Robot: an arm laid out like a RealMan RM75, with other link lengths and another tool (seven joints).
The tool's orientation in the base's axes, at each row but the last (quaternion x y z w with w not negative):
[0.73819 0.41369 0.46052 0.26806]
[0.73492 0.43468 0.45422 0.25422]
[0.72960 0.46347 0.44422 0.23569]
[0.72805 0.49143 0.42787 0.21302]
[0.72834 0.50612 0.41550 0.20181]
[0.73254 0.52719 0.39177 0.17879]
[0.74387 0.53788 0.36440 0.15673]
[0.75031 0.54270 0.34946 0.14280]
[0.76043 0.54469 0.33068 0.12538]
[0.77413 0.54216 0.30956 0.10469]
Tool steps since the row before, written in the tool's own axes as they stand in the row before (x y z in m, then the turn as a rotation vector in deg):
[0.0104 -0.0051 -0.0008 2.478 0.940 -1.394]
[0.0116 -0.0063 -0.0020 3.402 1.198 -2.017]
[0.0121 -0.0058 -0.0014 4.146 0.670 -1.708]
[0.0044 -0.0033 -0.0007 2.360 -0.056 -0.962]
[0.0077 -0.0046 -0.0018 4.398 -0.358 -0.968]
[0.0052 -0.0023 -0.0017 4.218 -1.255 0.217]
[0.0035 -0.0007 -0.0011 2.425 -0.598 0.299]
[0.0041 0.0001 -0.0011 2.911 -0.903 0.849]
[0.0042 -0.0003 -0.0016 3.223 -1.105 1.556]
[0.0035 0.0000 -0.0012 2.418 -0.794 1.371]
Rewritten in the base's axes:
[-0.0001 0.0116 0.0011 -0.336 1.663 2.468]
[-0.0019 0.0132 0.0013 -0.591 2.326 3.364]
[-0.0018 0.0133 0.0015 -0.439 3.248 3.132]
[-0.0017 0.0053 -0.0002 -0.475 2.037 1.458]
[-0.0030 0.0086 0.0008 -0.361 4.003 2.063]
[-0.0020 0.0054 0.0015 -0.049 4.359 0.642]
[-0.0007 0.0033 0.0016 0.180 2.488 0.327]
[0.0000 0.0035 0.0024 0.417 3.136 -0.068]
[-0.0005 0.0037 0.0026 0.777 3.616 -0.595]
[0.0001 0.0030 0.0022 0.731 2.734 -0.589]

